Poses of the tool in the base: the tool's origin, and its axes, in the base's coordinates. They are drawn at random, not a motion.
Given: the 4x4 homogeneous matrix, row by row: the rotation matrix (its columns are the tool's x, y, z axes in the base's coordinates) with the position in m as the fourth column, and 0 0 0 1 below. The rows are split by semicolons.
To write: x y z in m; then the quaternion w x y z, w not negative. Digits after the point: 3 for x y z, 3 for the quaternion. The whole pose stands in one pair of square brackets.
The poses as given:
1: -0.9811, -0.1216, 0.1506, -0.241; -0.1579, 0.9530, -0.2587, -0.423; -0.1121, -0.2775, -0.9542, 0.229; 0, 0, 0, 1
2: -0.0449, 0.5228, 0.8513, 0.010; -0.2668, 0.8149, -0.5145, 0.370; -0.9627, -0.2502, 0.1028, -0.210; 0, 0, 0, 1
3: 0.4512, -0.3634, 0.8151, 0.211; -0.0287, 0.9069, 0.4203, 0.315; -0.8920, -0.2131, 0.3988, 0.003; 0, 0, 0, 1
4: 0.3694, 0.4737, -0.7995, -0.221; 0.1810, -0.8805, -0.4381, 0.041; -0.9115, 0.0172, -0.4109, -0.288; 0, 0, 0, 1
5: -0.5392, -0.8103, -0.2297, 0.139; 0.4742, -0.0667, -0.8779, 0.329; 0.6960, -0.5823, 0.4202, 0.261; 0, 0, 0, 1
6: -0.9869, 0.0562, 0.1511, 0.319; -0.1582, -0.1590, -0.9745, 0.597; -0.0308, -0.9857, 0.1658, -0.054; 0, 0, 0, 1
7: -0.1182, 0.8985, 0.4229, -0.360; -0.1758, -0.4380, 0.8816, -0.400; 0.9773, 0.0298, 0.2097, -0.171; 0, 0, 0, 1
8: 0.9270, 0.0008, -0.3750, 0.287; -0.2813, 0.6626, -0.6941, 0.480; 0.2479, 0.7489, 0.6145, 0.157; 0, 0, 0, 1
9: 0.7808, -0.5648, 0.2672, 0.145; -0.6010, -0.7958, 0.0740, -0.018; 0.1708, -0.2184, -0.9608, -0.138; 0, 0, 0, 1
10: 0.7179, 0.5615, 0.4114, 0.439; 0.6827, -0.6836, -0.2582, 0.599; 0.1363, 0.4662, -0.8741, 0.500; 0, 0, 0, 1
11: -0.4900, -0.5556, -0.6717, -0.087; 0.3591, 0.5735, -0.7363, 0.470; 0.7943, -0.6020, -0.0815, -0.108; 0, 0, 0, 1
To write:
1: [-0.241, -0.423, 0.229, 0.067, -0.071, 0.986, -0.136]
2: [0.010, 0.370, -0.210, 0.684, 0.097, 0.663, -0.288]
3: [0.211, 0.315, 0.003, 0.830, -0.191, 0.514, 0.101]
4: [-0.221, 0.041, -0.288, 0.140, 0.816, 0.201, -0.524]
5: [0.139, 0.329, 0.261, 0.451, 0.164, -0.513, 0.712]
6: [0.319, 0.597, -0.054, 0.071, -0.040, 0.645, -0.760]
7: [-0.360, -0.400, -0.171, 0.404, -0.527, -0.343, -0.664]
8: [0.287, 0.480, 0.157, 0.895, 0.403, -0.174, -0.079]
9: [0.145, -0.018, -0.138, 0.078, -0.940, 0.310, -0.116]
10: [0.439, 0.599, 0.500, 0.200, 0.905, 0.344, 0.151]
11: [-0.087, 0.470, -0.108, 0.500, 0.067, -0.732, 0.457]
